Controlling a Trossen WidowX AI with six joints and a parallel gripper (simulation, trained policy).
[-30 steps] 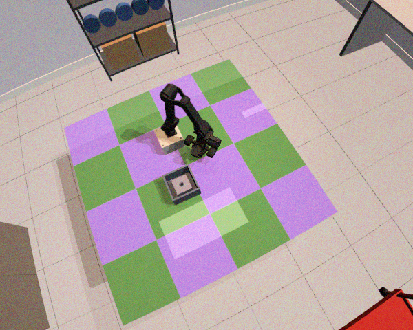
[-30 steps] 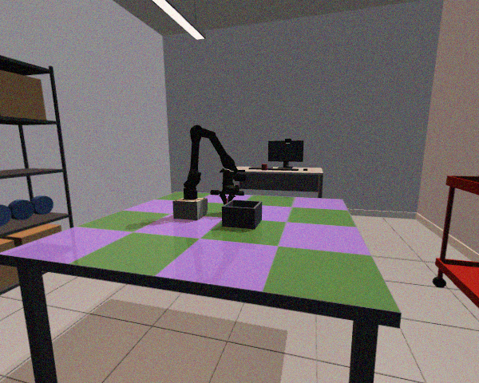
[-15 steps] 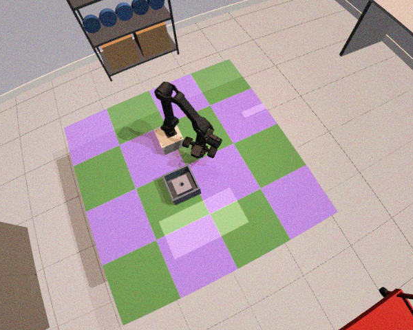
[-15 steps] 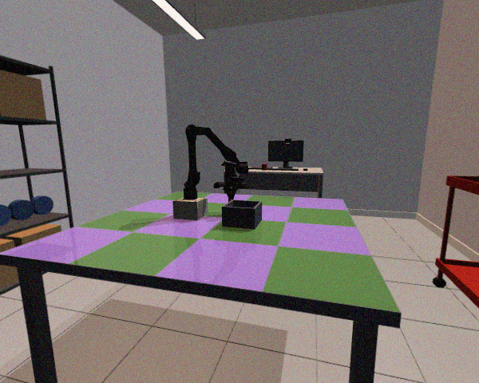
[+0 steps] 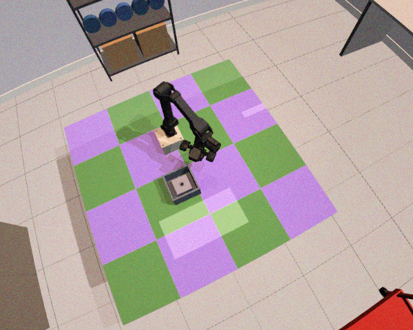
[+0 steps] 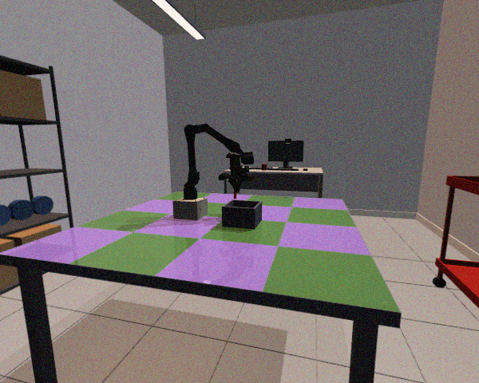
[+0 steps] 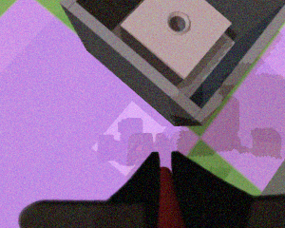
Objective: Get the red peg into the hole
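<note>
The plate lies 6 cm ahead of my gripper tip, 12 cm to the right of it and 8 cm below it. The rest, counted from my gripper tip: red peg 2 cm behind, 2 cm to the left; then dark box 6 cm ahead, 12 cm to the right, 10 cm below.
</note>
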